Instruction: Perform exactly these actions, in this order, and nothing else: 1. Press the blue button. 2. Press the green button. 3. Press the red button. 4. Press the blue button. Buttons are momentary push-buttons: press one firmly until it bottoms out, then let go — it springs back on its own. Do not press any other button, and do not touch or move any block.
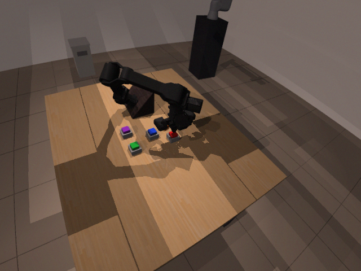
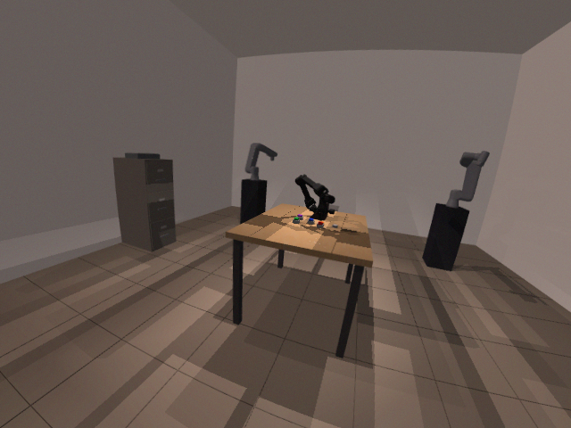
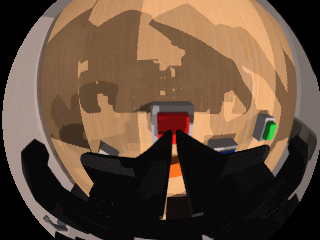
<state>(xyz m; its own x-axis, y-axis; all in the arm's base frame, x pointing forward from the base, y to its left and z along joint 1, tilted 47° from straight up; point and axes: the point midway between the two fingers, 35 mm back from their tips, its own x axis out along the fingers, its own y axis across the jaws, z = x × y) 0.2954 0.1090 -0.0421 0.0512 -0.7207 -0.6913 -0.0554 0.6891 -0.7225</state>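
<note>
My gripper tip is now 6 cm past the blue button, 9 cm to the left of it and 2 cm above it. From my gripper tip the other things lie so: orange block: 9 cm behind, 1 cm to the right, 4 cm below; then white block: 7 cm behind, 10 cm to the left, 4 cm below; then red button: 2 cm below.
</note>
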